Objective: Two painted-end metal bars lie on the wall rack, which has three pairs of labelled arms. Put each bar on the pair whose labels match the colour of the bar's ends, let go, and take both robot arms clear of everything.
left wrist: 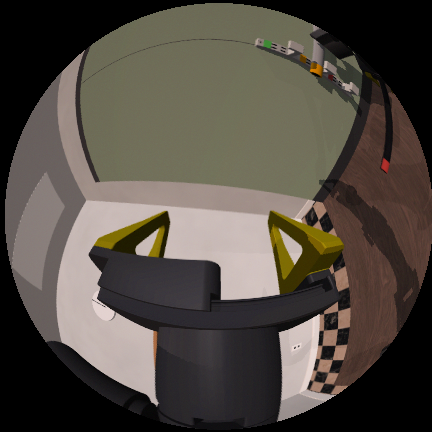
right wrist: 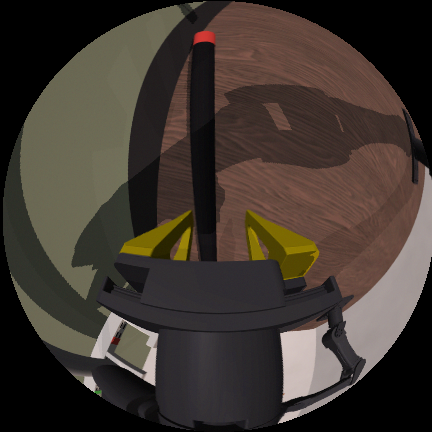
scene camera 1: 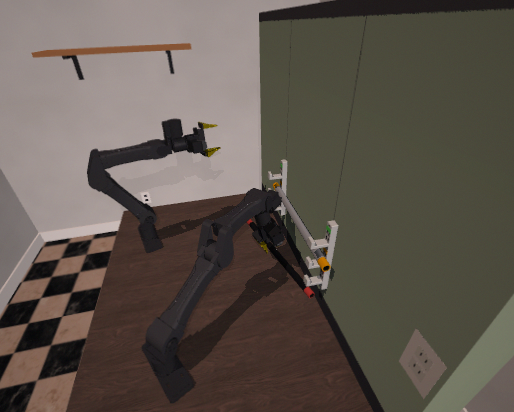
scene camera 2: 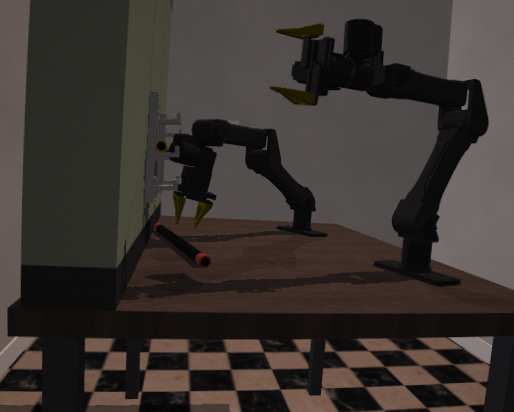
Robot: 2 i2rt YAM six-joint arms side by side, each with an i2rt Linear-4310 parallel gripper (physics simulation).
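Where they show: left gripper, fingertip midpoint: (left wrist: 218, 215) (scene camera 1: 218, 136) (scene camera 2: 274, 59); right gripper, fingertip midpoint: (right wrist: 218, 215) (scene camera 1: 271, 249) (scene camera 2: 185, 225); left arm's base, origin of the base link: (right wrist: 333, 308) (scene camera 1: 149, 238) (scene camera 2: 414, 274); right arm's base, origin of the base link: (scene camera 1: 166, 365) (scene camera 2: 301, 232).
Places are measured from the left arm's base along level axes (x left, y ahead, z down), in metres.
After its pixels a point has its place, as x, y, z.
Observation:
A black bar with red ends (scene camera 1: 290, 270) {-0.516, 0.421, -0.022} (scene camera 2: 181, 244) {-0.303, 0.446, -0.020} (left wrist: 389, 120) (right wrist: 203, 125) {-0.487, 0.423, -0.024} lies on the table beside the wall's foot, below the wall rack (scene camera 1: 333, 242) (scene camera 2: 154, 110) {-0.287, 0.530, -0.324} (left wrist: 261, 43) {-0.292, 0.520, -0.359}. A grey bar with orange ends (scene camera 1: 298, 220) {-0.521, 0.437, -0.258} (scene camera 2: 161, 146) {-0.262, 0.516, -0.245} (left wrist: 318, 54) rests on the rack's middle pair of arms, by the orange label. My right gripper (scene camera 2: 186, 225) {-0.406, 0.407, -0.050} (right wrist: 218, 215) {-0.406, 0.407, -0.050} is partly open and empty, pointing down above the black bar, which shows between its fingers in the right wrist view. My left gripper (scene camera 1: 218, 137) {0.001, 0.391, -0.402} (scene camera 2: 274, 59) {0.001, 0.391, -0.402} (left wrist: 218, 215) {0.001, 0.391, -0.402} is wide open and empty, raised high, away from rack and bars.
The green wall panel (scene camera 1: 425, 150) {-0.888, 0.363, -0.649} (scene camera 2: 75, 150) {0.068, 0.711, -0.216} carries the rack and stands along the table (scene camera 1: 240, 340) {-0.653, 0.133, 0.000} (scene camera 2: 300, 300) {0.105, 0.366, 0.000}. The right forearm reaches close to the rack. A wooden shelf (scene camera 1: 115, 49) is on the back wall. An outlet (scene camera 1: 422, 362) {-1.024, 0.322, -0.310} is on the green panel.

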